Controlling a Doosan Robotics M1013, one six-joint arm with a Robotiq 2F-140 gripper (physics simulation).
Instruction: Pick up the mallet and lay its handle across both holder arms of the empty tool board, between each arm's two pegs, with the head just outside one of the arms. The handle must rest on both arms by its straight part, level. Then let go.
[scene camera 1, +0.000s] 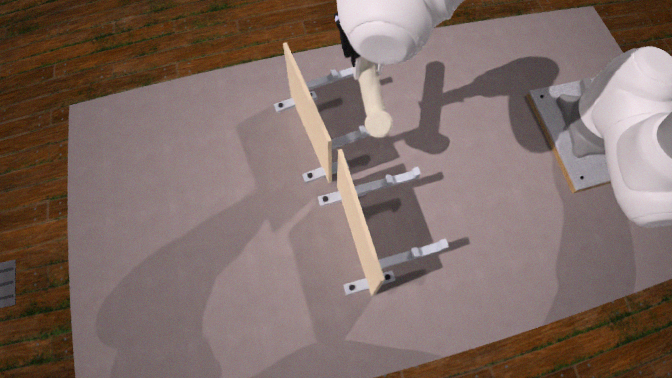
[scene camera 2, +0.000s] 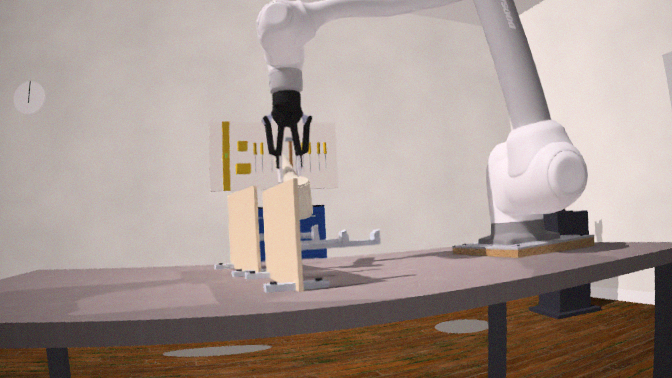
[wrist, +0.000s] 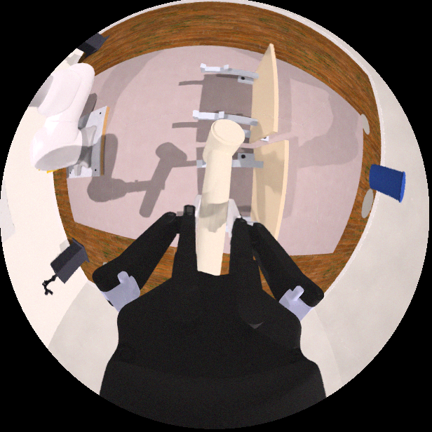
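Where they show: gripper, fingertip midpoint: (scene camera 1: 366, 72); arm's base, link origin: (scene camera 1: 595, 125) (scene camera 2: 518, 241).
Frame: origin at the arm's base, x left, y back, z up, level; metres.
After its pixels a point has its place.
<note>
The cream mallet (scene camera 1: 372, 95) {y -0.612, x 0.022, z 0.191 m} (scene camera 2: 304, 197) {y -0.592, x 0.089, z 0.144 m} (wrist: 218, 175) is in the air, its thick head pointing toward the empty tool board's side. My gripper (scene camera 1: 368, 69) {y -0.618, x -0.035, z 0.193 m} (scene camera 2: 289, 170) {y -0.618, x -0.035, z 0.193 m} (wrist: 213, 204) is shut on its handle, with one finger on each side. The mallet is above the other board's arms, apart from them. The empty tool board (scene camera 1: 357, 220) {y -0.657, x 0.255, z 0.118 m} (scene camera 2: 280, 235) {y -0.653, x 0.275, z 0.065 m} (wrist: 265, 95) stands upright. Its two holder arms, one arm (scene camera 1: 404, 176) {y -0.541, x 0.139, z 0.049 m} (wrist: 220, 116) and the outer arm (scene camera 1: 430, 248) {y -0.506, x 0.303, z 0.049 m} (scene camera 2: 340, 242) {y -0.548, x 0.323, z 0.048 m} (wrist: 215, 68), carry nothing. The near board hides part of the mallet head in scene camera 2.
The other tool board (scene camera 1: 307, 112) {y -0.745, x -0.004, z 0.100 m} (scene camera 2: 243, 230) {y -0.740, x 0.012, z 0.075 m} (wrist: 271, 185) stands beside the empty one, its arms under the mallet. The robot base plate (scene camera 1: 565, 145) {y -0.104, x 0.055, z -0.002 m} (scene camera 2: 545, 247) {y -0.013, x 0.158, z -0.012 m} (wrist: 95, 150) is on the table. A blue object (scene camera 2: 320, 225) (wrist: 387, 182) is beyond the table.
</note>
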